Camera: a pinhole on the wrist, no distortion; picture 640 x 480 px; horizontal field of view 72.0 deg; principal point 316.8 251.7 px. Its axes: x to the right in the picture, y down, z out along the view. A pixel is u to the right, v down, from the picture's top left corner.
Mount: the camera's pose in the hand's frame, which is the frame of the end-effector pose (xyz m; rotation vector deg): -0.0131 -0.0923 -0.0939 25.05 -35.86 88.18
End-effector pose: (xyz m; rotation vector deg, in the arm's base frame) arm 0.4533 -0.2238 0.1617 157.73 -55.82 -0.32
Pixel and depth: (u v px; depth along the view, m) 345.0 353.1 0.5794
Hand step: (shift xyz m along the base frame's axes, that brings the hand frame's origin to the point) 0.0760 0.3749 -0.4551
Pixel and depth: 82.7 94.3 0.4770
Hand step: 0.4547 0.3380 -0.2489
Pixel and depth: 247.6 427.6 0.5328
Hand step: 0.0744 0.4893 -0.3552
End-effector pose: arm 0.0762 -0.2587 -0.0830 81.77 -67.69 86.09
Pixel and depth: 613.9 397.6 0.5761
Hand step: 0.3492 -0.4731 -0.2899
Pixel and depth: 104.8 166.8 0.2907
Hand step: 0.3754 0.0664 0.0708
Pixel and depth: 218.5 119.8 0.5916
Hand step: 0.6169 -0.1250 0.1727
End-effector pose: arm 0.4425 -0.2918 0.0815 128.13 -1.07 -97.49
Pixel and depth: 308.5 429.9 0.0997
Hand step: -0.0256 0.1662 0.0225
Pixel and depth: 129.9 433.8 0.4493
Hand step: -0.2683 0.5119 0.0482
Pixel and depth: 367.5 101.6 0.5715
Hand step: -0.4286 0.2496 -0.3138
